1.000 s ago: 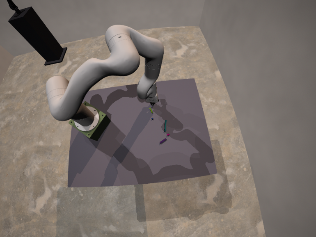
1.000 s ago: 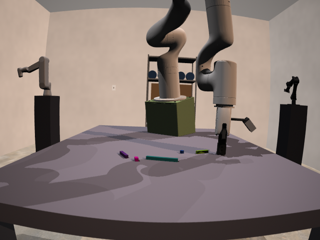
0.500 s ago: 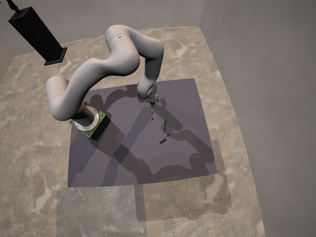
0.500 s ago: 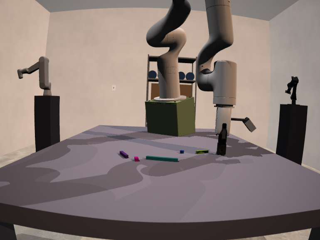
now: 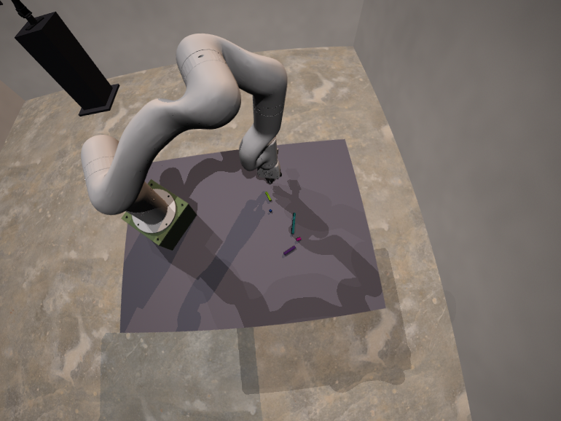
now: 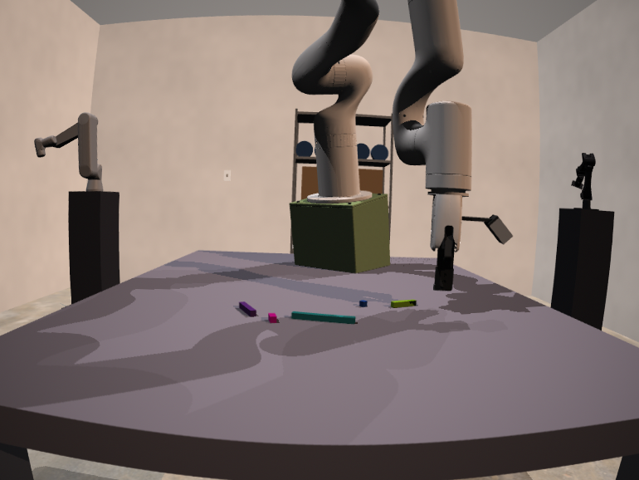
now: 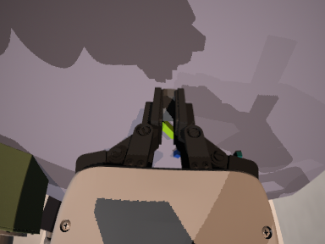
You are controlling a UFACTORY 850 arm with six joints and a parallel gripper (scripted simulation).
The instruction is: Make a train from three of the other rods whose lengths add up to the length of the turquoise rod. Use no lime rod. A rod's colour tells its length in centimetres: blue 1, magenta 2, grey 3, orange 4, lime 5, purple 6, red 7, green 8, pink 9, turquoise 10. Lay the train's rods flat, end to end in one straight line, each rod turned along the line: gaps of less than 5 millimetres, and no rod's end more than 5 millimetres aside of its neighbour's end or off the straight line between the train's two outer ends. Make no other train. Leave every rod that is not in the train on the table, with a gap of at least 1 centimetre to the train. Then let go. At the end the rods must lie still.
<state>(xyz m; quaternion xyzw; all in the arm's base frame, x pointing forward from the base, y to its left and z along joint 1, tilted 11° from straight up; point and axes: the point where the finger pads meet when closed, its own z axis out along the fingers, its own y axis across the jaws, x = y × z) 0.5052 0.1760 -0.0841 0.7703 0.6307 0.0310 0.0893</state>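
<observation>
The blue rod is 14 cm to the right of my hand, 5 cm below it and 1 cm behind it. From my hand the other things lie so: grey rod: 2 cm below; then turquoise rod: 22 cm to the right, 9 cm ahead, 5 cm below; then lime rod: 7 cm to the right, 5 cm below, 2 cm behind.
</observation>
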